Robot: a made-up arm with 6 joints.
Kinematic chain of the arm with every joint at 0, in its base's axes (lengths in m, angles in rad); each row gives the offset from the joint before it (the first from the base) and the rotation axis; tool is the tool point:
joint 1: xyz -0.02 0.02 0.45 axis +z
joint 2: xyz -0.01 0 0.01 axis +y
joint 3: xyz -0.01 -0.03 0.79 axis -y
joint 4: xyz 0.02 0 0.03 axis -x
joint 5: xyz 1.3 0 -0.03 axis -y
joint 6: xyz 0.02 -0.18 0 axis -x
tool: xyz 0 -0.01 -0.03
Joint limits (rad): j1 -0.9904..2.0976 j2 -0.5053..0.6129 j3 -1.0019..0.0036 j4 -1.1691..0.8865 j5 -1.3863..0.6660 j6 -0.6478..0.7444
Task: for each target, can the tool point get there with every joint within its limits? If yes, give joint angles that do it. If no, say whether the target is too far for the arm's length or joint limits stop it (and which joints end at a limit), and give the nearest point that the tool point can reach.
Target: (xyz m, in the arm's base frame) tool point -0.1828 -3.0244 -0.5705
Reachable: no: too far | nearest point 0.5849 -1.3411 0.2512 | short by 2.024 m
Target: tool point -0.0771 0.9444 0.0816
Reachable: yes | joints 1.7498 0.3314 -0.5885 -0.7818 -0.8043 -0.4417
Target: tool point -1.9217 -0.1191 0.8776
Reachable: no: joint limits stop it (at a limit: joint 1, joint 2, joint 4, joint 6) | nearest point -0.4396 0.8124 0.8645 | short by 1.751 m
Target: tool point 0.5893 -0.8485 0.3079
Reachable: yes | joints -0.7406 0.1218 -0.7266 0.5781 -0.1130 0.6278
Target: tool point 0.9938 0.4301 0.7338
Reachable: yes | joints 0.5634 -0.1491 -0.5013 -0.1180 -0.7518 -0.5213
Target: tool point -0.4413 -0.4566 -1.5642
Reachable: no: joint limits stop it (at a limit: joint 1, joint 2, joint 3, joint 5) | nearest point -0.0116 -0.3911 -0.2390 | short by 1.395 m
